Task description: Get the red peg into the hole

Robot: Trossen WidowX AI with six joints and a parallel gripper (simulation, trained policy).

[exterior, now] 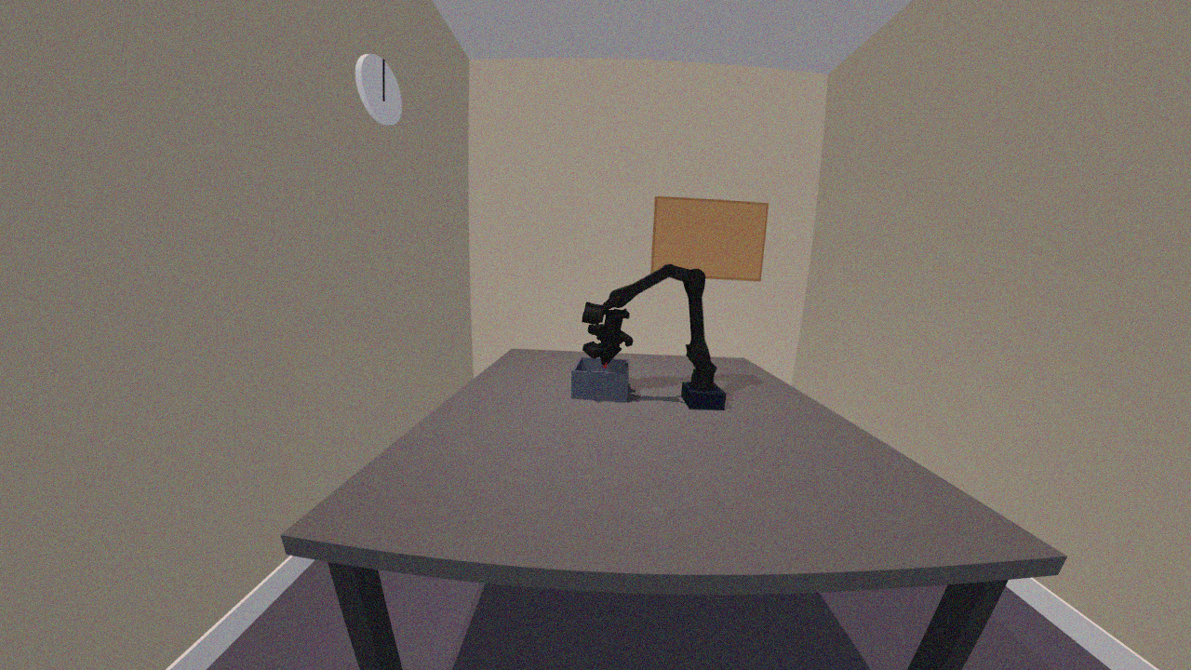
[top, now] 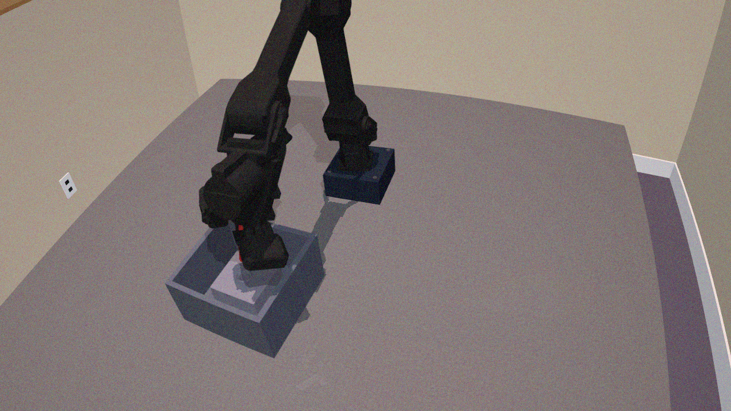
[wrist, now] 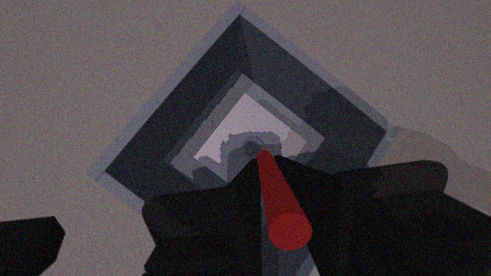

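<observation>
The red peg lies 10 mm to the left of my gripper tip and 30 mm above it. From my gripper tip the other things lie so: plate 10 mm ahead, 10 mm to the right, 60 mm below; then grey box 10 mm ahead, 10 mm to the right, 80 mm below.
</observation>
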